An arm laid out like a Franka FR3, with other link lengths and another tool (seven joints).
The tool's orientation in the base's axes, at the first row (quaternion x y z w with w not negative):
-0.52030 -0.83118 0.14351 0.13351
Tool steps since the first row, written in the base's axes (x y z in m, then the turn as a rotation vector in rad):
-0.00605 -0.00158 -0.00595 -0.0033 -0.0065 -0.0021
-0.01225 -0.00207 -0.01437 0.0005 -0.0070 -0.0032
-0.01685 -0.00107 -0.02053 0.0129 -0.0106 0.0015
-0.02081 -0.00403 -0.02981 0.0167 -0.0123 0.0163
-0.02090 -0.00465 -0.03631 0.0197 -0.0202 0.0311
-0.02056 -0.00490 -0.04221 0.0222 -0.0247 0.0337
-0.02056 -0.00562 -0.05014 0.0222 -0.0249 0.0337
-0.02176 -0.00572 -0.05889 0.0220 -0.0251 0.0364
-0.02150 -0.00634 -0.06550 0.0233 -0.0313 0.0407
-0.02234 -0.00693 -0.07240 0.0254 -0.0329 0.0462
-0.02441 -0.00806 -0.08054 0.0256 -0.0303 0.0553
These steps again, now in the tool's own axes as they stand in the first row. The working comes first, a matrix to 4 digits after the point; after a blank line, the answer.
The tool's axes in the first row as the columns of a matrix, in the base's axes (used below as rounded here):
-0.4229 0.8266 -0.3713
0.9033 0.4174 -0.0996
0.0726 -0.3775 -0.9232

0.00070 -0.00341 0.00790 -0.0046 -0.0046 0.0038
0.00227 -0.00557 0.01802 -0.0068 -0.0013 0.0035
0.00467 -0.00662 0.02532 -0.0149 0.0057 -0.0051
0.00300 -0.00763 0.03565 -0.0170 0.0025 -0.0200
0.00200 -0.00551 0.04174 -0.0243 -0.0039 -0.0340
0.00120 -0.00311 0.04709 -0.0293 -0.0047 -0.0369
-0.00002 -0.00041 0.05448 -0.0294 -0.0048 -0.0369
-0.00024 0.00186 0.06302 -0.0293 -0.0060 -0.0393
-0.00139 0.00431 0.06908 -0.0352 -0.0092 -0.0431
-0.00207 0.00597 0.07582 -0.0371 -0.0102 -0.0488
-0.00280 0.00686 0.08422 -0.0342 -0.0124 -0.0575

